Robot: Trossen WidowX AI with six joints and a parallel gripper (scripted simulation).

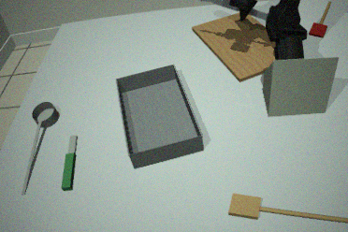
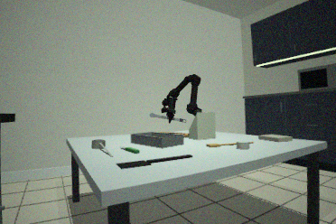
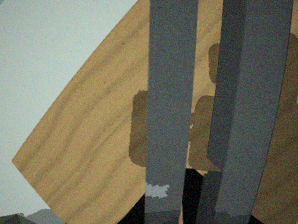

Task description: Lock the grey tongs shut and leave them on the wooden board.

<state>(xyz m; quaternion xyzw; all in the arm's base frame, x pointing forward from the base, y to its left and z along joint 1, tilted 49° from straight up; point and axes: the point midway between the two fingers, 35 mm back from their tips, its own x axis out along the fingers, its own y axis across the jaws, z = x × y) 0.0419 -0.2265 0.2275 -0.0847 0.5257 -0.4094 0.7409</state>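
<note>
My gripper tip is 10 mm past the wooden board, 20 mm to the left of it and 100 mm above it. Also, from my gripper tip: roasting tin (310 mm ahead, 290 mm to the left, 80 mm below); green-handled tool (550 mm ahead, 400 mm to the left, 100 mm below); red scraper (350 mm behind, 100 mm to the right, 100 mm below).
</note>
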